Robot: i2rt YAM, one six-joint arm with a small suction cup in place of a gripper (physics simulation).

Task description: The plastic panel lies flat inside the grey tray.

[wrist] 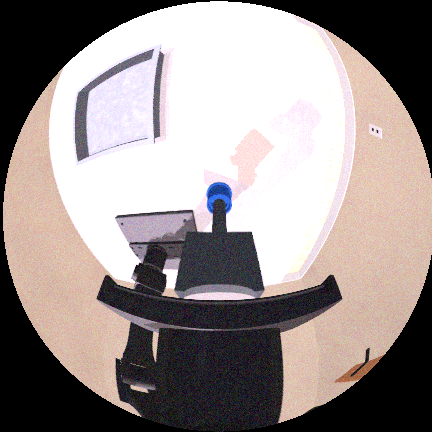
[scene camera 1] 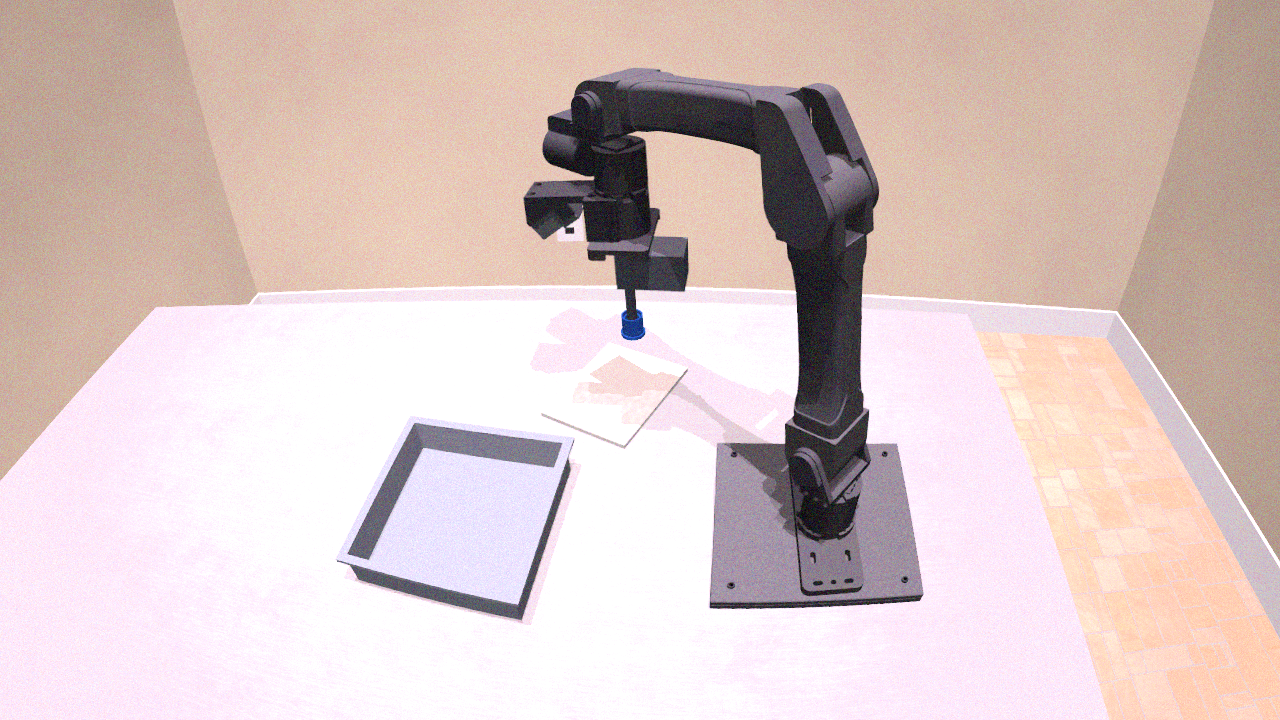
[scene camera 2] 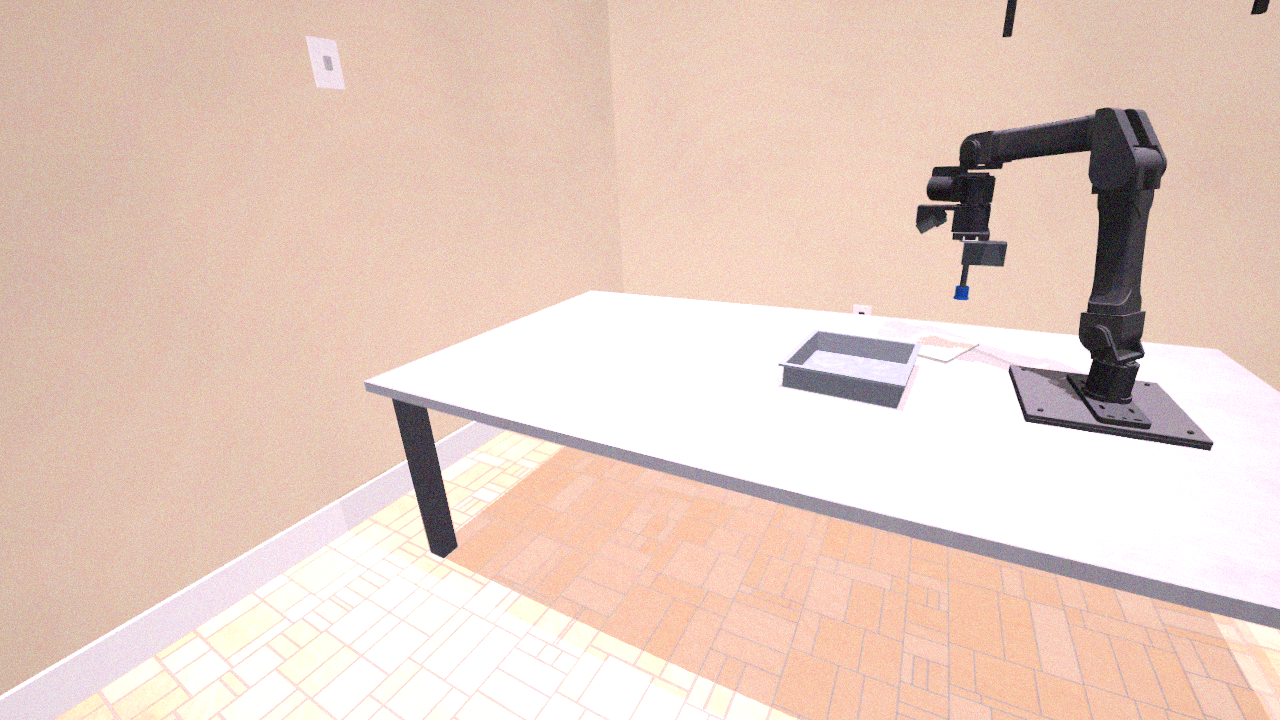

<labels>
my suction cup: wrist; scene camera 1 631, 330; scene camera 2
grey tray: wrist 118, 108; scene camera 1; scene camera 2
same spot on grey tray: [scene camera 2: 872, 370] = [scene camera 1: 500, 503]
same spot on my suction cup: [wrist: 216, 188] = [scene camera 2: 955, 291]
</labels>
